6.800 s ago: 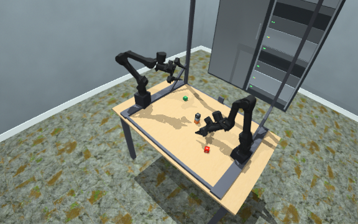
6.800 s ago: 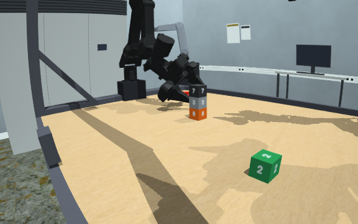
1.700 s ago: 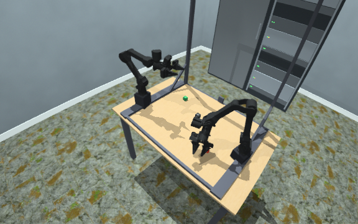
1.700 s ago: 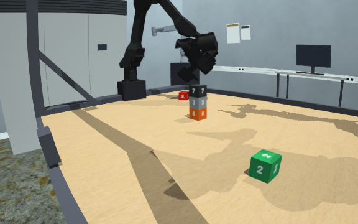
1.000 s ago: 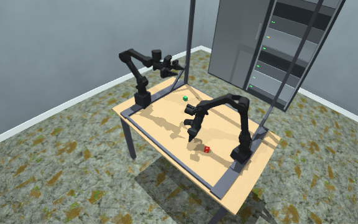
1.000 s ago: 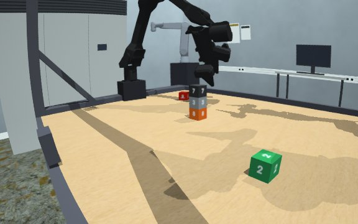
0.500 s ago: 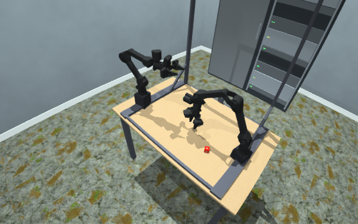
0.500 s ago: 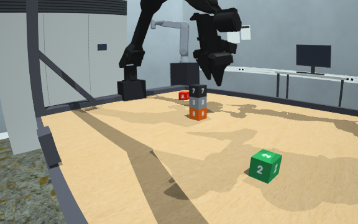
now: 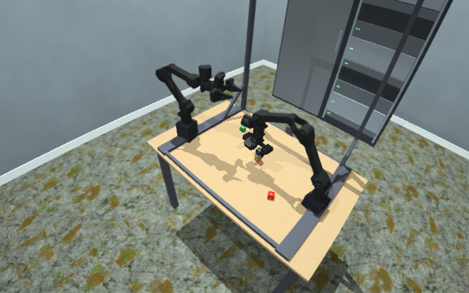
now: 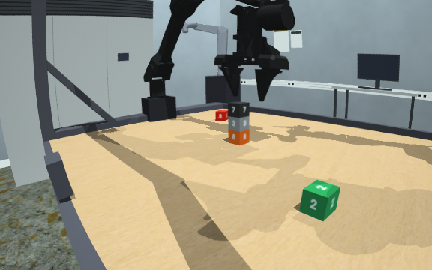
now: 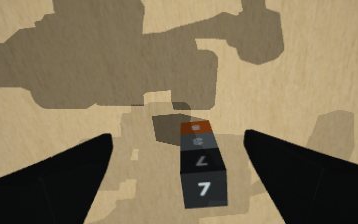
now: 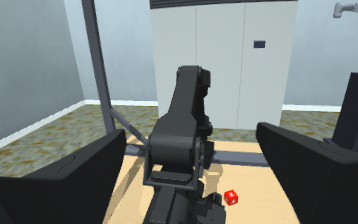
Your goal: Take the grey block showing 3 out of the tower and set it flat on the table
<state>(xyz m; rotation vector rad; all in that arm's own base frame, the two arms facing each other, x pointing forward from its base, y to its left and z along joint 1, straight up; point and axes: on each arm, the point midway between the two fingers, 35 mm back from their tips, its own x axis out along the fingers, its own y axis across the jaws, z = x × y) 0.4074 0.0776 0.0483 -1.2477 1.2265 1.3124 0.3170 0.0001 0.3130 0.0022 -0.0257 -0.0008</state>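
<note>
My right hand is 39 cm above the grey block showing 3, 17 cm to the right of it and 8 cm past it.
</note>
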